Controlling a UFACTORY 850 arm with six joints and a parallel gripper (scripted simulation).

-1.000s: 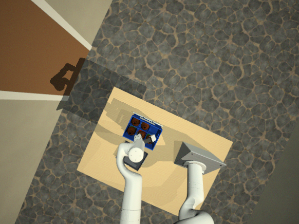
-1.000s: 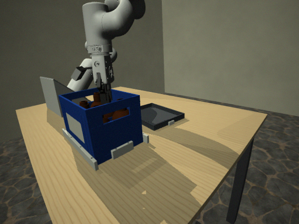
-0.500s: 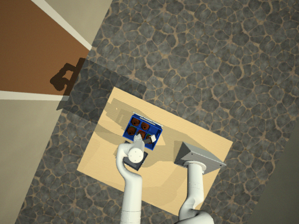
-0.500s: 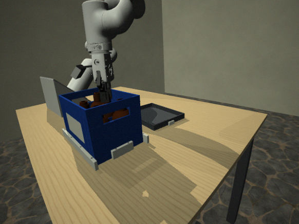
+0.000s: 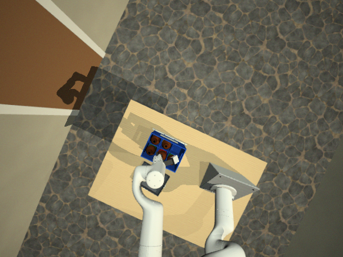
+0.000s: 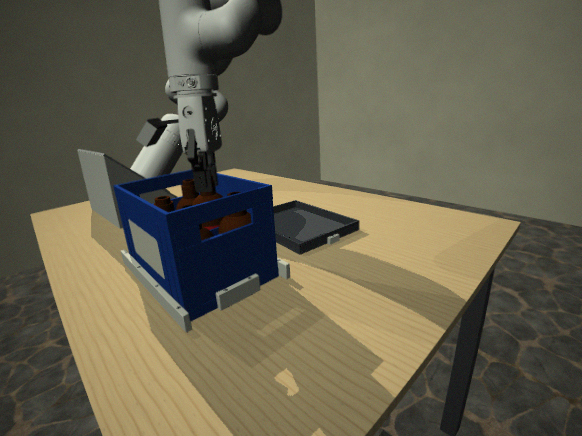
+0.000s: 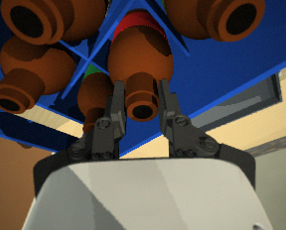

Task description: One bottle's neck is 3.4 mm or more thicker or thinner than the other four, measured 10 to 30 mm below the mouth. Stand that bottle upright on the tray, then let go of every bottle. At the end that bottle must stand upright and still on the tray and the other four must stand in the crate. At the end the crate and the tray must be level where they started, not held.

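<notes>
The blue crate is 10 mm behind my hand, 40 mm to the right of it and 90 mm below it. Round my hand: brown bottle (80 mm behind, 20 mm to the left, 90 mm below); dark tray (30 mm ahead, 240 mm to the left, 170 mm below).
</notes>
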